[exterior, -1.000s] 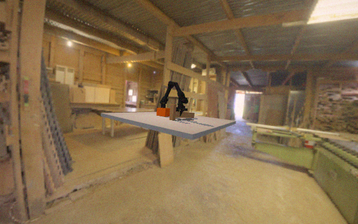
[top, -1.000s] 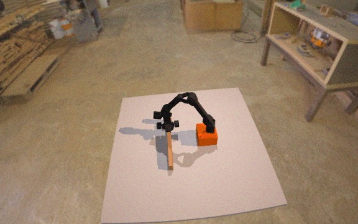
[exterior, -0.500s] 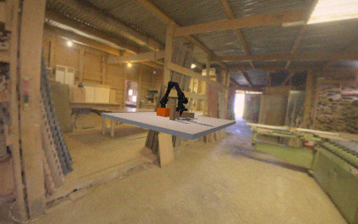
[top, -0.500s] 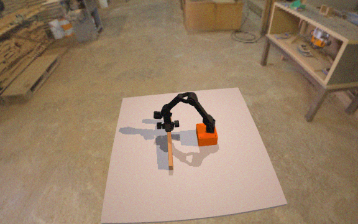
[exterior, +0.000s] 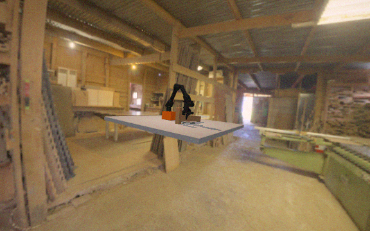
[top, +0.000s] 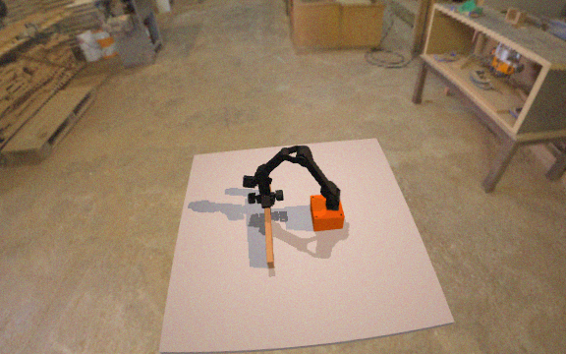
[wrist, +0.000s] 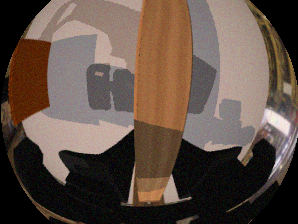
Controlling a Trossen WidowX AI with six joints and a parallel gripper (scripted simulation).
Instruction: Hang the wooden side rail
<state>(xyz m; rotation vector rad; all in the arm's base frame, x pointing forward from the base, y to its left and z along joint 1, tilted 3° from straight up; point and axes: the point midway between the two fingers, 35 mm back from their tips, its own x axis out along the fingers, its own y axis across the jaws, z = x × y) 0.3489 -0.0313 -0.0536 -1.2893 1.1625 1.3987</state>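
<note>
Right now the upright headboard post is 12 cm to the right of my gripper tip, 4 cm above it and 2 cm ahead of it.
</note>
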